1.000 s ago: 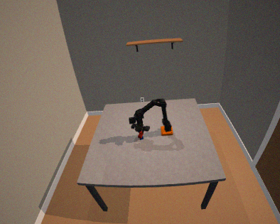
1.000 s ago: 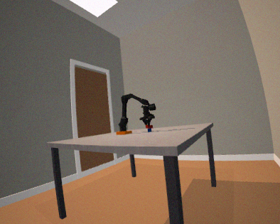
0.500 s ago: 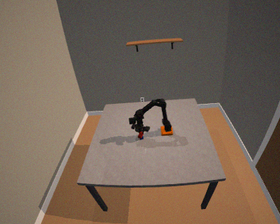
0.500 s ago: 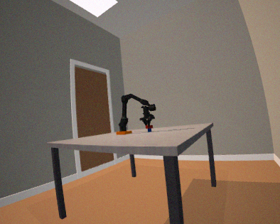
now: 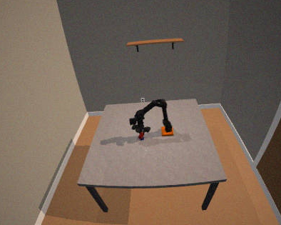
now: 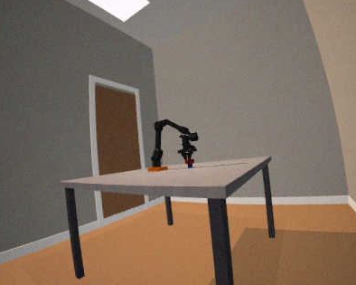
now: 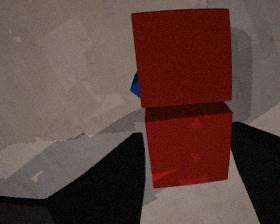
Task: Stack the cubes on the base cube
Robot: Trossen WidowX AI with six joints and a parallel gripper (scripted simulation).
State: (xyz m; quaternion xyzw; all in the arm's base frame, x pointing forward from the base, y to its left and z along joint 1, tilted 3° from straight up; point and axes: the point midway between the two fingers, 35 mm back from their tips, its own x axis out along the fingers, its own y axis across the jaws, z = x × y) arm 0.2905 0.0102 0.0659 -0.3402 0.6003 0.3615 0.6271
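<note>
Right now my gripper tip is 4 cm above the blue cube, 2 cm to the right of it and 1 cm short of it.
</note>
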